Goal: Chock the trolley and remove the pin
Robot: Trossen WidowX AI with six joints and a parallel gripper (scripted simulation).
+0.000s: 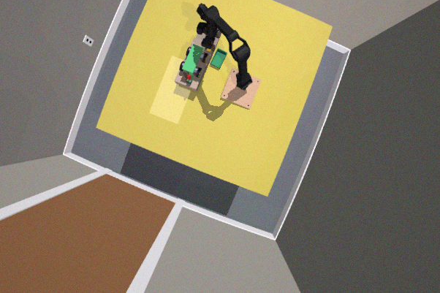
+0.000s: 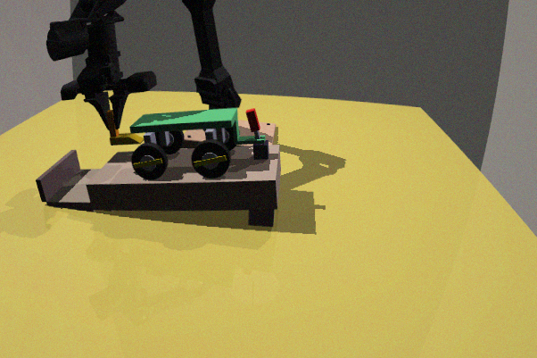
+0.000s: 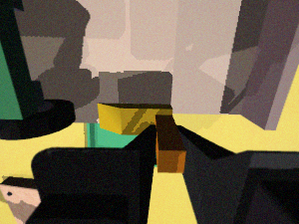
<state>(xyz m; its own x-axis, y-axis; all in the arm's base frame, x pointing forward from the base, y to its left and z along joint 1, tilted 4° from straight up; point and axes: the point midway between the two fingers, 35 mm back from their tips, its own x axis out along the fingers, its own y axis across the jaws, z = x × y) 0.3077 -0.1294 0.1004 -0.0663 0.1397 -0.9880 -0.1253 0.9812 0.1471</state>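
Right now my gripper tip is 280 mm to the right of the red-headed stop pin and 20 mm below it. Also, from my gripper tip: raised stop wall 70 mm ahead, 100 mm to the right, 80 mm below; green tray 70 mm behind, 40 mm to the left, 120 mm below; yellow chock 20 mm to the left, 10 mm below.
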